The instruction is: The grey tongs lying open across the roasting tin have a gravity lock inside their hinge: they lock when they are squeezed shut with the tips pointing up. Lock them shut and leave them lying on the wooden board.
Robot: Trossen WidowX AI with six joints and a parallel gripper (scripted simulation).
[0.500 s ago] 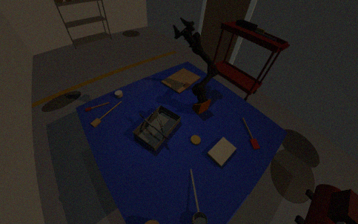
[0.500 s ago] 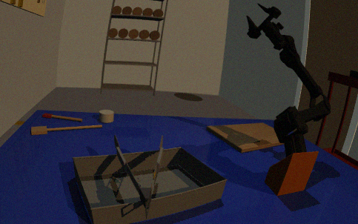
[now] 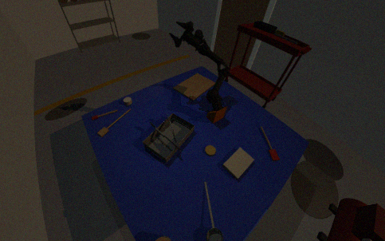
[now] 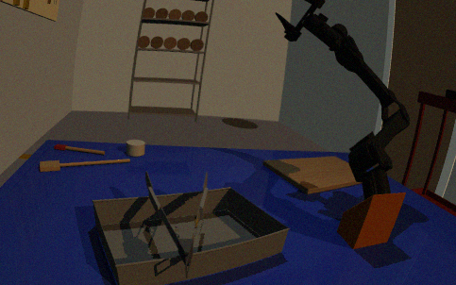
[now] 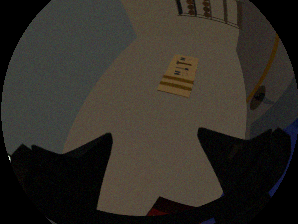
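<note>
My gripper tip is now 51 cm above the roasting tin, 38 cm to the right of it and 30 cm short of it. Also, from my gripper tip: white cylinder 52 cm below, 39 cm ahead, 11 cm to the right; wooden board 53 cm below, 22 cm behind, 5 cm to the left; yellow disc 62 cm to the left, 53 cm below, 15 cm ahead.
</note>
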